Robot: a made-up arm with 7 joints. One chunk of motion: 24 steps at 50 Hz.
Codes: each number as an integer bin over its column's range. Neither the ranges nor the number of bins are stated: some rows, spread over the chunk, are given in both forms.
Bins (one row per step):
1: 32 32 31 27 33 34 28
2: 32 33 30 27 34 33 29
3: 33 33 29 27 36 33 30
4: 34 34 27 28 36 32 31
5: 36 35 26 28 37 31 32
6: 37 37 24 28 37 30 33
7: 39 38 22 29 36 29 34
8: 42 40 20 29 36 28 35
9: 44 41 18 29 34 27 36
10: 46 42 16 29 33 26 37
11: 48 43 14 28 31 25 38
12: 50 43 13 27 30 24 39
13: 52 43 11 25 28 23 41
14: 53 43 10 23 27 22 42
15: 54 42 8 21 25 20 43
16: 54 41 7 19 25 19 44
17: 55 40 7 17 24 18 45
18: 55 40 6 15 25 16 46
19: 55 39 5 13 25 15 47
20: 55 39 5 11 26 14 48
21: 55 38 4 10 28 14 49
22: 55 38 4 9 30 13 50
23: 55 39 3 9 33 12 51
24: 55 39 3 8 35 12 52
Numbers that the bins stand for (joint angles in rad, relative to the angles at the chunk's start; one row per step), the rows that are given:
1: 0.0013 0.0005 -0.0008 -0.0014 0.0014 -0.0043 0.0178
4: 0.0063 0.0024 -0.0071 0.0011 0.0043 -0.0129 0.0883
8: 0.0267 0.0081 -0.0183 0.0037 0.0043 -0.0300 0.1822
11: 0.0419 0.0110 -0.0278 0.0011 -0.0005 -0.0429 0.2527
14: 0.0546 0.0110 -0.0341 -0.0116 -0.0043 -0.0557 0.3467
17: 0.0597 0.0081 -0.0389 -0.0268 -0.0071 -0.0729 0.4171
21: 0.0597 0.0062 -0.0437 -0.0446 -0.0033 -0.0900 0.5111
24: 0.0597 0.0071 -0.0452 -0.0497 0.0033 -0.0986 0.5816
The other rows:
2: 0.0013 0.0014 -0.0024 -0.0014 0.0024 -0.0086 0.0413
3: 0.0038 0.0014 -0.0040 -0.0014 0.0043 -0.0086 0.0648
5: 0.0114 0.0033 -0.0087 0.0011 0.0052 -0.0171 0.1117
6: 0.0140 0.0052 -0.0119 0.0011 0.0052 -0.0214 0.1352
7: 0.0190 0.0062 -0.0151 0.0037 0.0043 -0.0257 0.1587
9: 0.0317 0.0090 -0.0214 0.0037 0.0024 -0.0343 0.2057
10: 0.0368 0.0100 -0.0246 0.0037 0.0014 -0.0386 0.2292
12: 0.0470 0.0110 -0.0294 -0.0014 -0.0014 -0.0471 0.2762
13: 0.0521 0.0110 -0.0325 -0.0065 -0.0033 -0.0514 0.3232
15: 0.0571 0.0100 -0.0373 -0.0167 -0.0062 -0.0643 0.3702
16: 0.0571 0.0090 -0.0389 -0.0217 -0.0062 -0.0686 0.3937
18: 0.0597 0.0081 -0.0405 -0.0319 -0.0062 -0.0814 0.4406
19: 0.0597 0.0071 -0.0421 -0.0370 -0.0062 -0.0857 0.4641
20: 0.0597 0.0071 -0.0421 -0.0421 -0.0052 -0.0900 0.4876
22: 0.0597 0.0062 -0.0437 -0.0471 -0.0014 -0.0943 0.5346
23: 0.0597 0.0071 -0.0452 -0.0471 0.0014 -0.0986 0.5581

